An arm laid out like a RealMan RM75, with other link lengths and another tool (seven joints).
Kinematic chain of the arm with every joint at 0, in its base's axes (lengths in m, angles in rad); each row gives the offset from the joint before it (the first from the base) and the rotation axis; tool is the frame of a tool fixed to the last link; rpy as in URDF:
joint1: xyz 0 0 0.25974 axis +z
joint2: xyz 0 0 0 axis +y
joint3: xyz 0 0 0.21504 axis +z
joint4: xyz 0 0 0 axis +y
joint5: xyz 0 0 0.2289 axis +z
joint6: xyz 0 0 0 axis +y
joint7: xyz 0 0 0.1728 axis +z
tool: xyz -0.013 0.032 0.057 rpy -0.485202 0 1.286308
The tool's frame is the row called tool.
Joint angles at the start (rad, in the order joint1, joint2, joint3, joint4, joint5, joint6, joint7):
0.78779 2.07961 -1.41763 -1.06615 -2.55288 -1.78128 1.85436
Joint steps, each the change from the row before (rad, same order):
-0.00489 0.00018 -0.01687 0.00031 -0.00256 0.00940 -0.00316
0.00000 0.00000 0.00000 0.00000 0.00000 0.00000 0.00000
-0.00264 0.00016 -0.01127 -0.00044 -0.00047 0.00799 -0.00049
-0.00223 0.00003 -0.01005 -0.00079 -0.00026 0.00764 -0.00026
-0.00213 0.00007 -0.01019 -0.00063 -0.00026 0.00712 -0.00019
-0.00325 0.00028 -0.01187 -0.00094 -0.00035 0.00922 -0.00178
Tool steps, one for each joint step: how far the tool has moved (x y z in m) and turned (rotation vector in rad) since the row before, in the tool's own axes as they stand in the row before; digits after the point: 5 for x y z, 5 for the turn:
0.00071 -0.00266 0.00207 0.01134 0.00529 -0.00717
0.00000 0.00000 0.00000 0.00000 0.00000 0.00000
-0.00016 -0.00122 0.00147 0.00654 0.00114 -0.00562
-0.00034 -0.00099 0.00126 0.00579 0.00027 -0.00560
-0.00019 -0.00096 0.00130 0.00580 0.00093 -0.00536
-0.00023 -0.00125 0.00163 0.00636 0.00106 -0.00761

